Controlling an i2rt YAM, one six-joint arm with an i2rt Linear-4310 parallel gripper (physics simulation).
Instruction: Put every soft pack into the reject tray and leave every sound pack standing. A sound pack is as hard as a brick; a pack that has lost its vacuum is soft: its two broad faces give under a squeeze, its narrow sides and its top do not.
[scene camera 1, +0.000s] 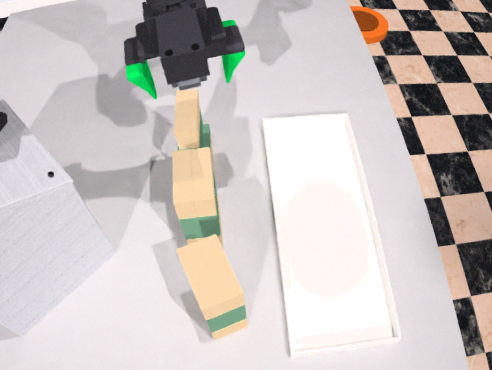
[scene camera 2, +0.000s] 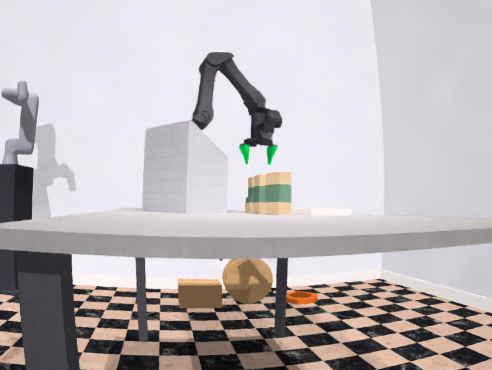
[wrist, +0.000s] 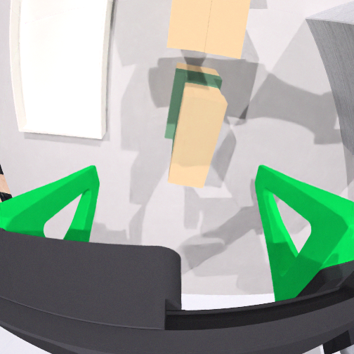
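Pixels of known places: gripper, between the fingertips: (scene camera 2: 258, 164); arm's base, origin of its link: (scene camera 2: 186, 142).
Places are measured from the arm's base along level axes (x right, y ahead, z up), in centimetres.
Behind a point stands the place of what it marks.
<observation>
Three beige packs with green bands stand upright in a row. The far pack (scene camera 1: 187, 117) {z -10.7, x -15.0, y 26.3 cm} (scene camera 2: 251, 182) {z -12.8, x -14.1, y 24.7 cm} (wrist: 197, 135) has a narrower top than the others. The middle pack (scene camera 1: 194, 180) {z -10.7, x -4.5, y 28.8 cm} (scene camera 2: 259, 193) {z -17.4, x -1.4, y 26.6 cm} (wrist: 207, 25) stands close in front of it. The near pack (scene camera 1: 212, 275) {z -10.7, x 8.0, y 32.4 cm} (scene camera 2: 278, 193) {z -17.7, x 11.7, y 31.4 cm} stands turned at an angle. My gripper (scene camera 1: 192, 89) {z -5.5, x -15.7, y 27.5 cm} (scene camera 2: 258, 163) {z -5.5, x -15.7, y 27.5 cm} (wrist: 176, 173) is open and empty, above the packs' tops, by the far pack's end of the row. The white reject tray (scene camera 1: 320, 150) {z -24.3, x -20.5, y 46.2 cm} (scene camera 2: 331, 211) {z -23.4, x 13.0, y 49.1 cm} (wrist: 65, 75) lies beside the row and holds no pack. Softness cannot be told by sight.
A tall grey block (scene camera 1: 50, 250) {z -12.9, x 5.7, y 10.4 cm} (scene camera 2: 167, 170) {z -10.9, x 9.5, y -5.0 cm} (wrist: 335, 50) with a sloping top stands on the table (scene camera 2: 150, 227) {z -24.7, x 87.4, y 4.1 cm}, on the side of the row opposite the tray. An orange ring (scene camera 1: 382, 34) (scene camera 2: 301, 301) lies on the floor beyond the table's edge.
</observation>
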